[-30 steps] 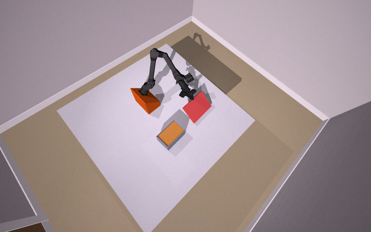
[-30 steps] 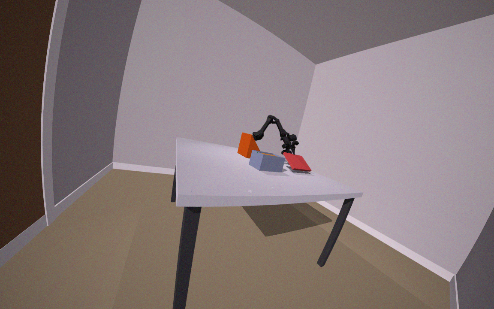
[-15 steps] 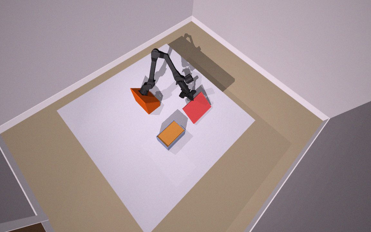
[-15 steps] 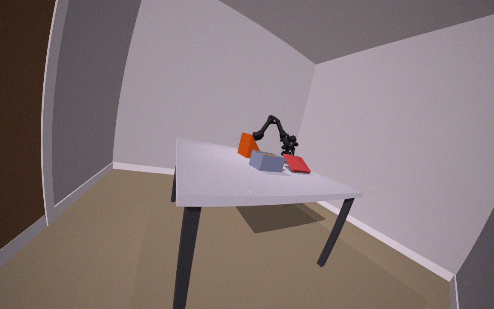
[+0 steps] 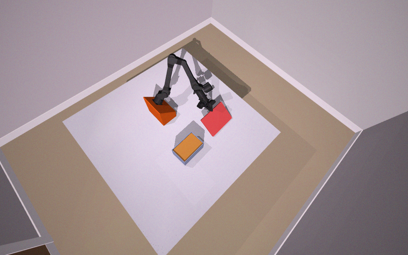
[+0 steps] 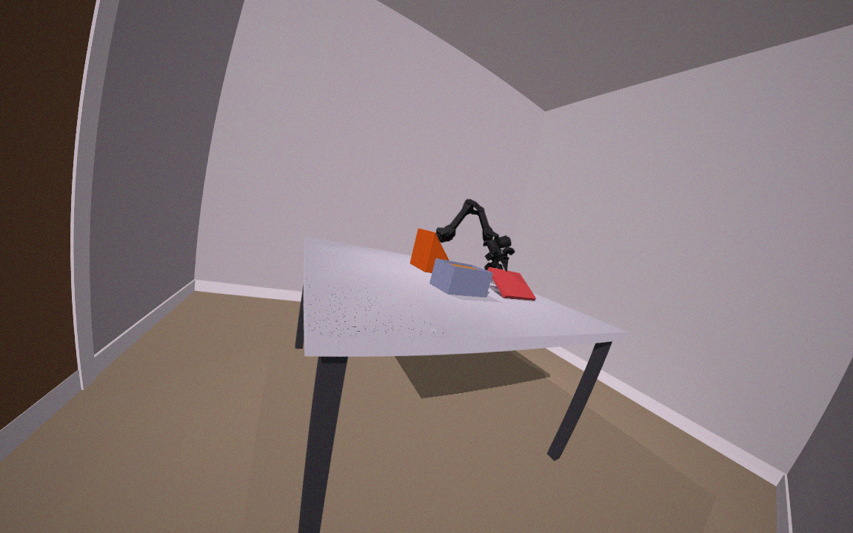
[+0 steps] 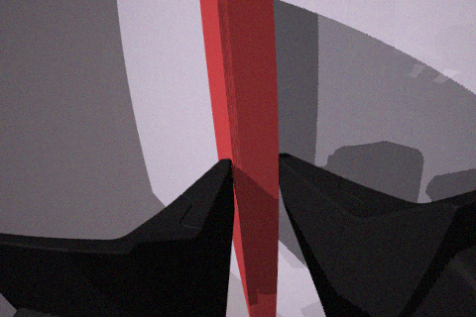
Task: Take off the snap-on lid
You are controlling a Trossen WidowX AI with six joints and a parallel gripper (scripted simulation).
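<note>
Now: gripper tip 70 mm short of the red lid, 10 mm to the right of it and 40 mm above it. Also, from my gripper tip: grey-blue storage box: 110 mm ahead, 340 mm to the right, 50 mm below.
</note>
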